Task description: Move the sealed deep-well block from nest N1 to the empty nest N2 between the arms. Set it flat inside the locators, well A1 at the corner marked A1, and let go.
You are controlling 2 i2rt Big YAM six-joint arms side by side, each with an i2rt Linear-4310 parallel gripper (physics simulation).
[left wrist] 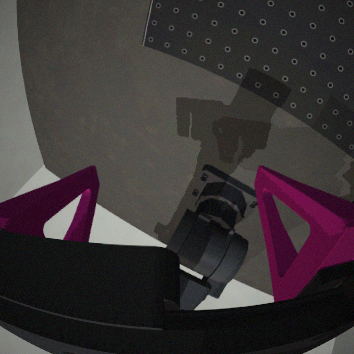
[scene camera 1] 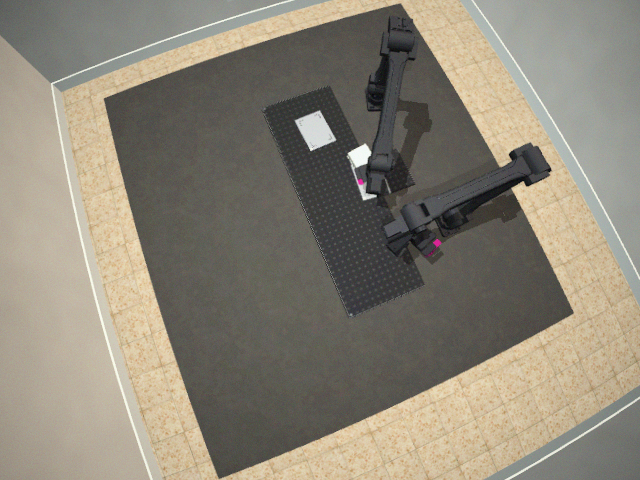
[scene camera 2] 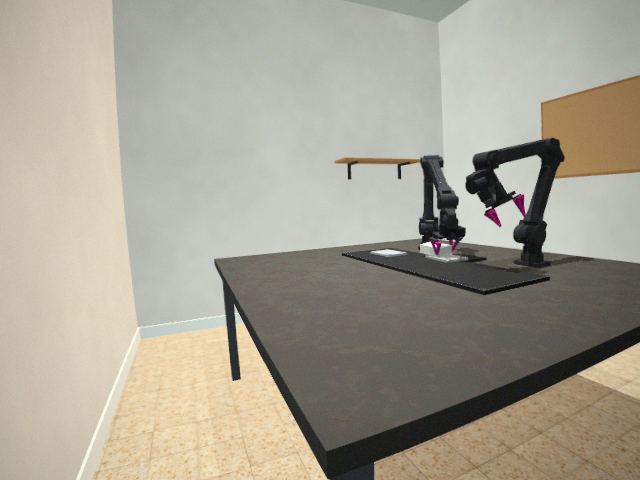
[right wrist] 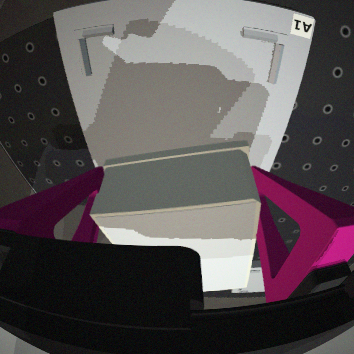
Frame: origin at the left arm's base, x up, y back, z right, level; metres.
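Seen in the pictures: left gripper, between the fingertips: [left wrist: 176,174] [scene camera 1: 421,245] [scene camera 2: 512,221]; right gripper, between the fingertips: [scene camera 2: 444,253] [right wrist: 176,174]; left arm's base, origin of its link: [left wrist: 225,192] [scene camera 1: 445,221] [scene camera 2: 531,264]; right arm's base, origin of its link: [scene camera 1: 375,100].
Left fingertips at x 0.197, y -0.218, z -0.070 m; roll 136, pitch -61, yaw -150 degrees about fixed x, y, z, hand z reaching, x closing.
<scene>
Offsets run from my left fingertips to a thing's top centre. "*": to the spot under its first point. Level surfaces: height alone.
The pale deep-well block @[dy -0.018, dx -0.114, dz +0.407 m] [scene camera 1: 359,155] [scene camera 2: 428,248] [right wrist: 176,181] is held between the fingers of my right gripper [scene camera 2: 445,246] [right wrist: 176,174]. It is over one end of nest N2 @[* dy -0.051, dx -0.172, dz +0.275 m] [scene camera 1: 368,196] [right wrist: 286,95], off the locators that show and a little turned to the plate; its gap above the plate is hard to tell. Corner locators and the A1 label @[* dy -0.070, dx -0.172, dz +0.272 m] [right wrist: 302,25] show at the far end in the right wrist view. Nest N1 @[dy -0.143, dx -0.169, dz +0.632 m] [scene camera 1: 315,130] [scene camera 2: 388,252] is an empty white plate. My left gripper [scene camera 1: 433,248] [scene camera 2: 512,220] [left wrist: 176,174] is open and empty, raised near its own base.
The perforated dark board @[dx -0.184 m] [scene camera 1: 330,217] [scene camera 2: 480,284] [left wrist: 210,40] carries both nests and lies on the dark table @[dx -0.197 m] [scene camera 1: 232,258] [scene camera 2: 361,330]. The right forearm [scene camera 1: 391,103] hides part of N2 in scene camera 1. The left forearm [scene camera 1: 470,190] reaches across beside it, its wrist near N2.
</scene>
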